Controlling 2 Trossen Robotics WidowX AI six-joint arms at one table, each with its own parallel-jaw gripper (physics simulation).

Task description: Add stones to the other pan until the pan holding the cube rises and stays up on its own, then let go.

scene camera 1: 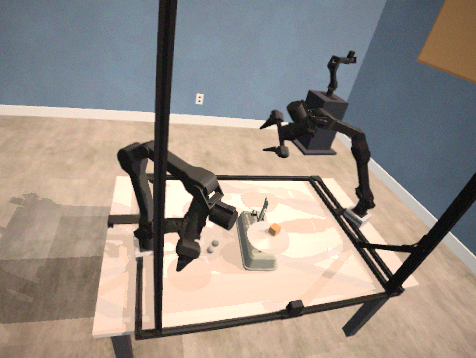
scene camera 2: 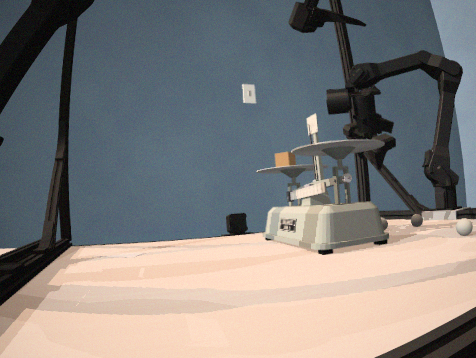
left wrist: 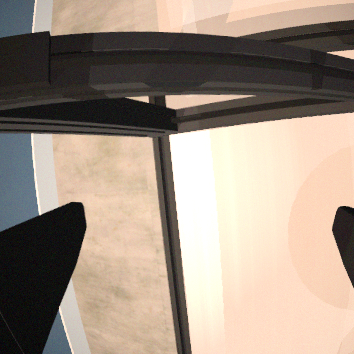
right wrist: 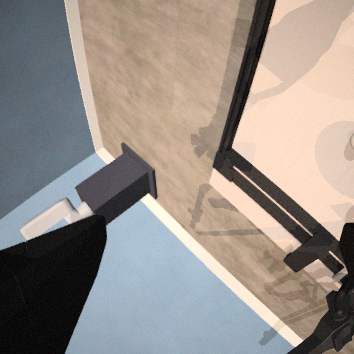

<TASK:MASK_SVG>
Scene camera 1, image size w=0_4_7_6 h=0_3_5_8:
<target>my left gripper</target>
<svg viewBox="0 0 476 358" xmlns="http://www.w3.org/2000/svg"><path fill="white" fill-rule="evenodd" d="M207 218L196 217L188 211L184 214L183 218L165 218L164 234L177 233L180 238L175 247L175 252L178 256L176 272L180 272L194 259L199 258L201 246L195 239L200 240L200 234L203 227L206 226Z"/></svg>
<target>my right gripper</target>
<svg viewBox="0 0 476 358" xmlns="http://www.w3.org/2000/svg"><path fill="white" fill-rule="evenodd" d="M273 110L268 120L259 129L277 125L280 146L265 148L262 151L275 152L278 157L287 158L289 157L289 150L285 146L284 140L292 141L299 137L295 131L295 122L282 126L281 123L284 122L283 113Z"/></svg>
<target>balance scale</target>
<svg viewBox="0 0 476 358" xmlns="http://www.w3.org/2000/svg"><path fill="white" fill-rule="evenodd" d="M247 188L241 193L241 200L253 211L242 211L236 220L243 267L248 271L275 271L278 268L277 254L284 252L289 246L289 237L282 228L275 237L268 233L269 227L274 223L267 221L265 212L276 209L278 205L277 198L265 189L258 187Z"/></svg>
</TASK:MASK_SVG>
